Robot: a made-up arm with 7 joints.
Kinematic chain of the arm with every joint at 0, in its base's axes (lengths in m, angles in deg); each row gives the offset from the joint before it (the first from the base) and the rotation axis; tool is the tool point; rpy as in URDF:
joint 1: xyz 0 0 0.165 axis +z
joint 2: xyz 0 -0.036 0.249 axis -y
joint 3: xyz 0 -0.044 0.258 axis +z
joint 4: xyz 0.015 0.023 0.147 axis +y
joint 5: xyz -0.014 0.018 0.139 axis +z
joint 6: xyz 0 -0.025 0.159 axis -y
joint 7: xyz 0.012 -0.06 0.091 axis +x
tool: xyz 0 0 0 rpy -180 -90 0
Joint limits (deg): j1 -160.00..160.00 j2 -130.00..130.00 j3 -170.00..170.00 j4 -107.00..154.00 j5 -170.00..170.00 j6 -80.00..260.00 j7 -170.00..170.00
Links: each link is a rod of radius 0.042 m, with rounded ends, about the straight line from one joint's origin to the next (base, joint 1, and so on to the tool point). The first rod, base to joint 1, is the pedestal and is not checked.
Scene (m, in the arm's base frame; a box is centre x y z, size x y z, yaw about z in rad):
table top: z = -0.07
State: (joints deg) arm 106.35 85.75 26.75 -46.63 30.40 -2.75 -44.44
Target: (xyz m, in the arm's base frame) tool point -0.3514 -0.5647 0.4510
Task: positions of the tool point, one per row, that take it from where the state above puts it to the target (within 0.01 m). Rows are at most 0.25 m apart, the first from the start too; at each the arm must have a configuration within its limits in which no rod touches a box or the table.
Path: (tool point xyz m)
1: 0.2238 -0.6992 0.3074
2: 0.0252 -0.7168 0.3517
3: -0.1745 -0.6721 0.3993
4: -0.3514 -0.5647 0.4510

